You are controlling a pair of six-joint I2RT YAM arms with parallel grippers.
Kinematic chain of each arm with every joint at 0, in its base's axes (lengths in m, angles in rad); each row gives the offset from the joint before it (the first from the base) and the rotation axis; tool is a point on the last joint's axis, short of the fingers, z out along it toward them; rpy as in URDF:
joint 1: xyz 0 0 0.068 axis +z
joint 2: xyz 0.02 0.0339 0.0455 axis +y
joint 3: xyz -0.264 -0.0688 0 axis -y
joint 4: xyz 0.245 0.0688 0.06 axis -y
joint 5: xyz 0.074 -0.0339 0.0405 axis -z
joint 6: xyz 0.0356 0 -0.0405 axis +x
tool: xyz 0 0 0 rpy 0 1.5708 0
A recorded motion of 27 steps. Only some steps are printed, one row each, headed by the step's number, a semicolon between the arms.
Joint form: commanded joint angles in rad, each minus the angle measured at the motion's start. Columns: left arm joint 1, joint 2, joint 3, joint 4, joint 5, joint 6; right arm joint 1, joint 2, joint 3, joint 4, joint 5, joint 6.
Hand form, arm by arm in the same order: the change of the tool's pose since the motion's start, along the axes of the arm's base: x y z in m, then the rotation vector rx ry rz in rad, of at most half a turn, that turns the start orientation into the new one. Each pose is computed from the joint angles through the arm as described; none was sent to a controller.
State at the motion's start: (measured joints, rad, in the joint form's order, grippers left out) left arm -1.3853 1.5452 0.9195 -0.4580 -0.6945 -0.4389; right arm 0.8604 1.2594 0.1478 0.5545 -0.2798 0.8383
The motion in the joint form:
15: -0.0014 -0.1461 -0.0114 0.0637 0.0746 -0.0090; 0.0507 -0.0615 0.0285 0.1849 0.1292 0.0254
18: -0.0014 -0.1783 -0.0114 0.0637 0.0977 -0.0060; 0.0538 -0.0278 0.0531 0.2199 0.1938 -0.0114
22: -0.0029 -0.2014 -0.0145 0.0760 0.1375 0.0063; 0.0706 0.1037 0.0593 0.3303 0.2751 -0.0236
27: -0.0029 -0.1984 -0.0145 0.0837 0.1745 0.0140; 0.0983 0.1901 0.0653 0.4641 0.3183 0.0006
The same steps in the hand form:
15: -0.0043 0.0093 0.0383 -0.2125 0.0276 -0.0368; 0.0045 0.0145 0.0367 0.1893 -0.1934 -0.0781
18: -0.0056 0.0128 0.0464 -0.2454 0.0390 -0.0529; 0.0105 0.0196 0.0409 0.1789 -0.2582 -0.1209
22: -0.0075 0.0143 0.0517 -0.2744 0.0602 -0.0870; 0.0154 0.0275 0.0279 0.1413 -0.2828 -0.1732
27: -0.0084 0.0127 0.0510 -0.2794 0.0859 -0.1141; 0.0159 0.0362 0.0256 0.1912 -0.3009 -0.1991

